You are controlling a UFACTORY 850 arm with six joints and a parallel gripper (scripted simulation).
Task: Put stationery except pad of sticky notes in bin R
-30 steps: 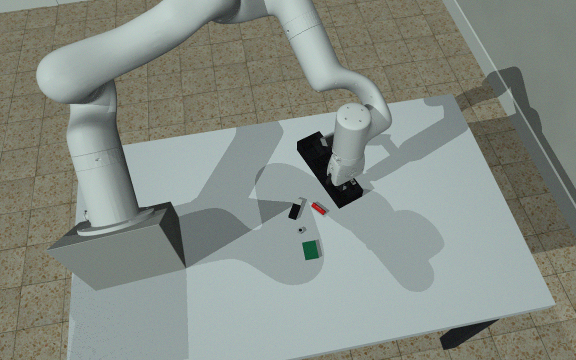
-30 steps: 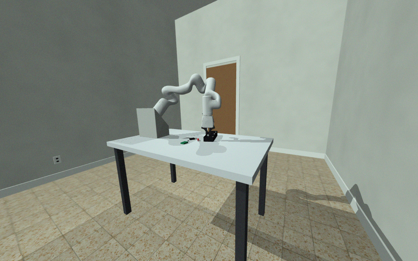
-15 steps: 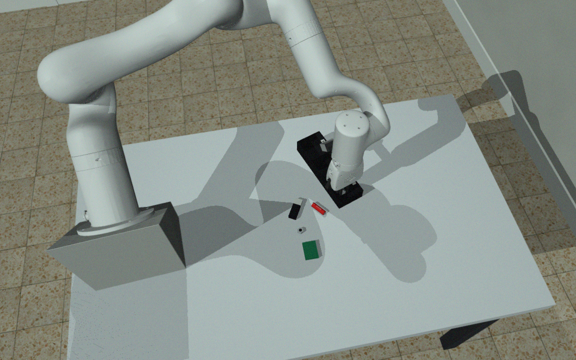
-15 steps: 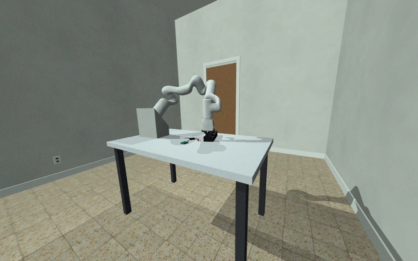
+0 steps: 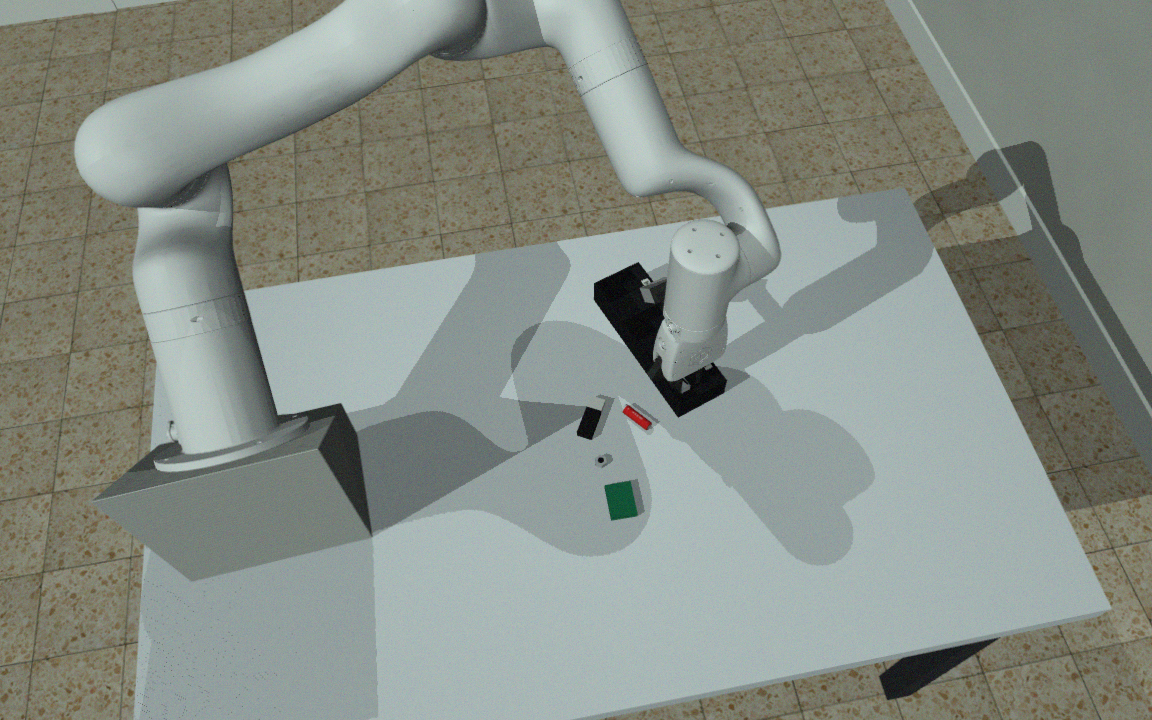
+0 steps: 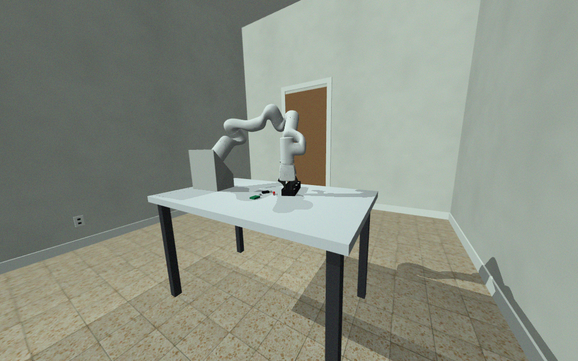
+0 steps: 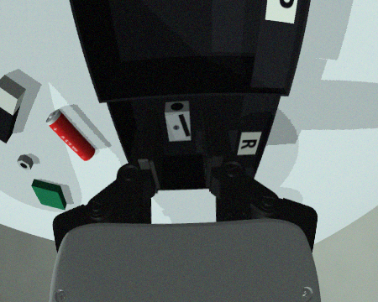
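My hand is 20 mm above the grey sharpener-like block. From my hand the other things lie so: black-and-white block 140 mm behind, 30 mm to the right, 30 mm below; grey piece 140 mm behind, 110 mm to the right, 30 mm below; red cylinder 80 mm behind, 50 mm to the right, 30 mm below.
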